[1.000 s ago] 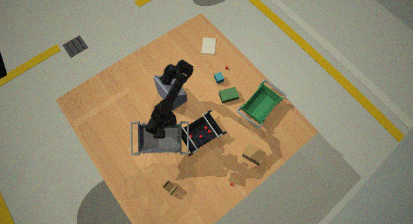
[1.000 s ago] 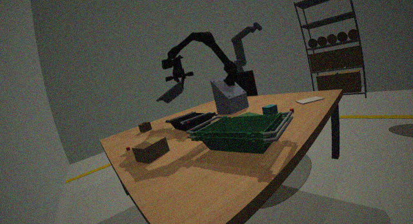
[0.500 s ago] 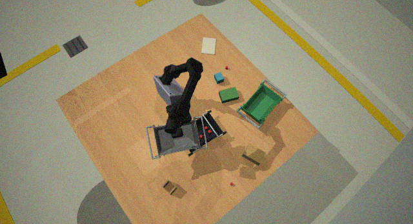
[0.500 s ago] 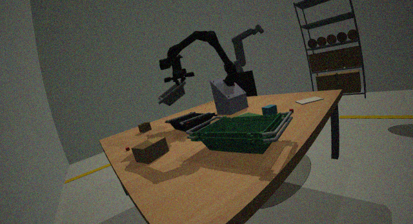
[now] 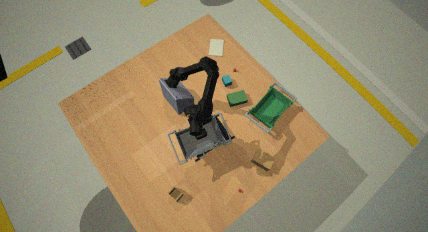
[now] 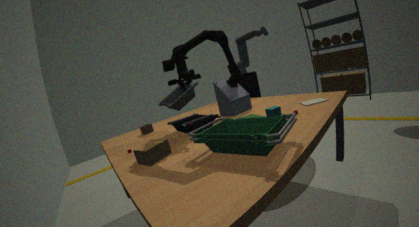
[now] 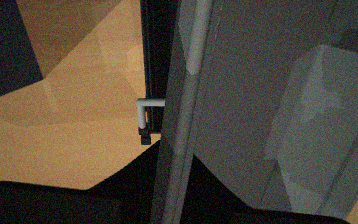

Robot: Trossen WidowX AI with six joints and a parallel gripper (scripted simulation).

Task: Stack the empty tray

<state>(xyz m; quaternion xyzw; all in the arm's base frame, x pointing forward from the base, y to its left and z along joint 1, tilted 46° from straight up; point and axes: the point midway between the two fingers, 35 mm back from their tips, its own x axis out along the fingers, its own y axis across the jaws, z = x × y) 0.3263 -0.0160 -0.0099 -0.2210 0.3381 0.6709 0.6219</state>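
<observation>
The grey plastic tray lies 70 mm ahead of my gripper tip and 10 mm to the right of it. From my gripper tip the other things lie so: red block: 420 mm ahead, 180 mm below, 50 mm to the left; small brown box: 280 mm to the right, 230 mm ahead, 180 mm below; green block: 370 mm to the left, 170 mm below, 90 mm behind.
</observation>
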